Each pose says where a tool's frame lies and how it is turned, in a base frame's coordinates. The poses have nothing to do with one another.
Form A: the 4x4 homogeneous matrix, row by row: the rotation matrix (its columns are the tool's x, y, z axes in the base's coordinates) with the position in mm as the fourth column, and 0 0 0 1 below. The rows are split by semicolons.
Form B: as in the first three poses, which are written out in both.
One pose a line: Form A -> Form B
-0.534 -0.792 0.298 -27; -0.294 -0.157 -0.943 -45; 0.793 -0.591 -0.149 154; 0 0 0 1 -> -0.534 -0.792 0.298 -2.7; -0.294 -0.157 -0.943 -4.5; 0.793 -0.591 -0.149 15.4; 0 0 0 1
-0.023 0.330 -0.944 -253; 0.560 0.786 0.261 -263; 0.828 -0.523 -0.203 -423; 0 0 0 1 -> -0.023 0.330 -0.944 -25.3; 0.560 0.786 0.261 -26.3; 0.828 -0.523 -0.203 -42.3; 0 0 0 1
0.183 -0.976 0.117 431; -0.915 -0.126 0.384 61; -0.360 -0.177 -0.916 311; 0 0 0 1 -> 0.183 -0.976 0.117 43.1; -0.915 -0.126 0.384 6.1; -0.360 -0.177 -0.916 31.1; 0 0 0 1
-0.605 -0.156 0.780 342; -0.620 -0.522 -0.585 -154; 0.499 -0.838 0.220 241; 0 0 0 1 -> -0.605 -0.156 0.780 34.2; -0.620 -0.522 -0.585 -15.4; 0.499 -0.838 0.220 24.1; 0 0 0 1
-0.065 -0.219 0.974 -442; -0.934 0.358 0.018 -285; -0.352 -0.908 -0.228 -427; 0 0 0 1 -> -0.065 -0.219 0.974 -44.2; -0.934 0.358 0.018 -28.5; -0.352 -0.908 -0.228 -42.7; 0 0 0 1
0.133 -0.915 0.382 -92; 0.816 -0.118 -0.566 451; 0.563 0.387 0.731 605; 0 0 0 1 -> 0.133 -0.915 0.382 -9.2; 0.816 -0.118 -0.566 45.1; 0.563 0.387 0.731 60.5; 0 0 0 1
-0.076 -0.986 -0.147 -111; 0.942 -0.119 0.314 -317; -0.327 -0.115 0.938 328; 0 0 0 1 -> -0.076 -0.986 -0.147 -11.1; 0.942 -0.119 0.314 -31.7; -0.327 -0.115 0.938 32.8; 0 0 0 1
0.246 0.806 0.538 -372; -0.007 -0.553 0.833 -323; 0.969 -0.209 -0.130 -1; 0 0 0 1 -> 0.246 0.806 0.538 -37.2; -0.007 -0.553 0.833 -32.3; 0.969 -0.209 -0.130 -0.1; 0 0 0 1
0.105 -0.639 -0.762 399; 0.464 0.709 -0.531 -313; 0.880 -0.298 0.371 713; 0 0 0 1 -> 0.105 -0.639 -0.762 39.9; 0.464 0.709 -0.531 -31.3; 0.880 -0.298 0.371 71.3; 0 0 0 1
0.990 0.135 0.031 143; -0.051 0.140 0.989 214; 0.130 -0.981 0.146 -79; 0 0 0 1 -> 0.990 0.135 0.031 14.3; -0.051 0.140 0.989 21.4; 0.130 -0.981 0.146 -7.9; 0 0 0 1
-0.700 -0.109 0.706 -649; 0.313 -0.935 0.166 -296; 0.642 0.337 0.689 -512; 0 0 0 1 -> -0.700 -0.109 0.706 -64.9; 0.313 -0.935 0.166 -29.6; 0.642 0.337 0.689 -51.2; 0 0 0 1
